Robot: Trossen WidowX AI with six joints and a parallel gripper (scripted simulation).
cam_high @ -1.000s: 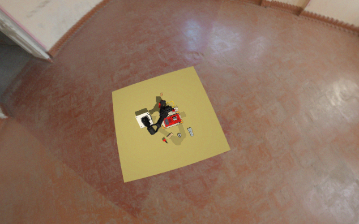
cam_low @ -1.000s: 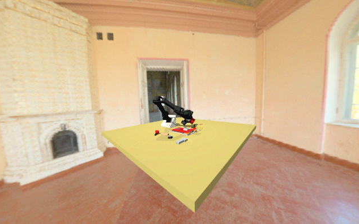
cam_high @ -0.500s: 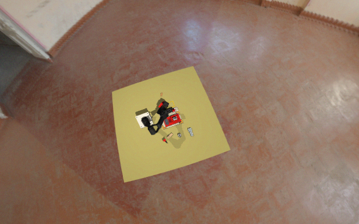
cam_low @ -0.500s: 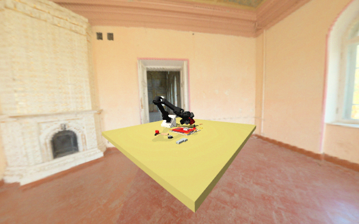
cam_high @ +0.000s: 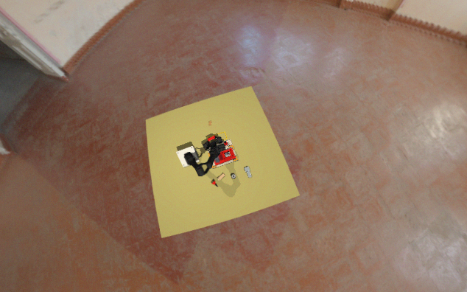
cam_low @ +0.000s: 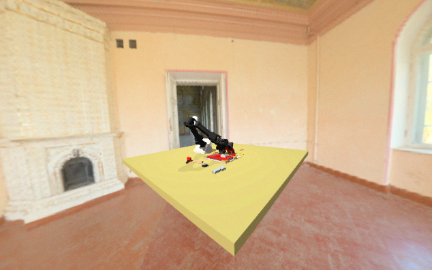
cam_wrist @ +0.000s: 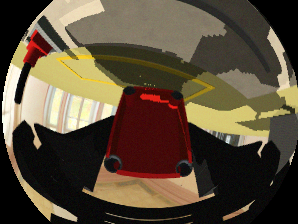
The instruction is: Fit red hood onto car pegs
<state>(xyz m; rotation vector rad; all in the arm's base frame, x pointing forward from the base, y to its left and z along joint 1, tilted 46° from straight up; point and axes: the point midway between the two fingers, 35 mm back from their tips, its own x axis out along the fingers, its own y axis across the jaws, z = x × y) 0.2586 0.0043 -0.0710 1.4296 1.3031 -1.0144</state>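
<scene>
Now: gripper tip 10 mm below the red hood.
</scene>
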